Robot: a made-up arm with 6 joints. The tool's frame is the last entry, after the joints.
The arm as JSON. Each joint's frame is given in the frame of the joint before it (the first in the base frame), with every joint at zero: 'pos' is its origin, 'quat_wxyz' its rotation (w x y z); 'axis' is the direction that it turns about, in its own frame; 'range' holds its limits. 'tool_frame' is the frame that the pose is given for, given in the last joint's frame.
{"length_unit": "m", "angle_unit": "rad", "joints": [
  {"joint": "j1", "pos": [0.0, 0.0, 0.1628], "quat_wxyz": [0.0, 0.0, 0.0, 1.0], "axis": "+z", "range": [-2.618, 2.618]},
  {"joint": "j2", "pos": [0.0, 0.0, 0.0], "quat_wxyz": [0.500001, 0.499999, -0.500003, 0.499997], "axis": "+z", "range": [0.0, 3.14]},
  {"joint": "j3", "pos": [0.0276, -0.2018, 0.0], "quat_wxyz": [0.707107, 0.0, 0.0, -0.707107], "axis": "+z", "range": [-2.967, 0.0]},
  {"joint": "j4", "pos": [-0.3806, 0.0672, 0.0], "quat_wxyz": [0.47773, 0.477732, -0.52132, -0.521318], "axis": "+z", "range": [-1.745, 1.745]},
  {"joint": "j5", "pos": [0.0, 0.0, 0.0], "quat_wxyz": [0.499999, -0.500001, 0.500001, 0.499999], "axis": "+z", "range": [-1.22, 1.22]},
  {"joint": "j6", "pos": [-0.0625, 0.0, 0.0], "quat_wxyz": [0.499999, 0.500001, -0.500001, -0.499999], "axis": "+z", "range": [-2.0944, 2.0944]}
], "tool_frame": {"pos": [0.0, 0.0, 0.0], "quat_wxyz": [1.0, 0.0, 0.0, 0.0]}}
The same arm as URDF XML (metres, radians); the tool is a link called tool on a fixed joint. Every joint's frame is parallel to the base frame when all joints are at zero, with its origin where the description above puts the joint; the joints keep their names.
<robot name="arm">
<link name="base_link"/>
<link name="link1"/>
<link name="link2"/>
<link name="link3"/>
<link name="link4"/>
<link name="link5"/>
<link name="link6"/>
<link name="tool"/>
<joint name="j1" type="revolute"><parent link="base_link"/><child link="link1"/><origin xyz="0 0 0.1628" rpy="0 0 0"/><axis xyz="0 0 1"/><limit lower="-2.618" upper="2.618"/></joint>
<joint name="j2" type="revolute"><parent link="link1"/><child link="link2"/><origin xyz="0 0 0" rpy="0 0 0"/><axis xyz="0 1 0"/><limit lower="0" upper="3.14"/></joint>
<joint name="j3" type="revolute"><parent link="link2"/><child link="link3"/><origin xyz="-0.2018 0 0.0276" rpy="0 0 0"/><axis xyz="0 1 0"/><limit lower="-2.967" upper="0"/></joint>
<joint name="j4" type="revolute"><parent link="link3"/><child link="link4"/><origin xyz="0.3806 0 0.0672" rpy="0 0 0"/><axis xyz="0.9962 0 0.0871"/><limit lower="-1.745" upper="1.745"/></joint>
<joint name="j5" type="revolute"><parent link="link4"/><child link="link5"/><origin xyz="0 0 0" rpy="0 0 0"/><axis xyz="0 1 0"/><limit lower="-1.22" upper="1.22"/></joint>
<joint name="j6" type="revolute"><parent link="link5"/><child link="link6"/><origin xyz="0.0623 0 0.0054" rpy="0 0 0"/><axis xyz="0.9962 0 0.0871"/><limit lower="-2.0944" upper="2.0944"/></joint>
<joint name="tool_joint" type="fixed"><parent link="link6"/><child link="tool"/><origin xyz="0 0 0" rpy="0 1.4836 -0.0001"/></joint>
</robot>

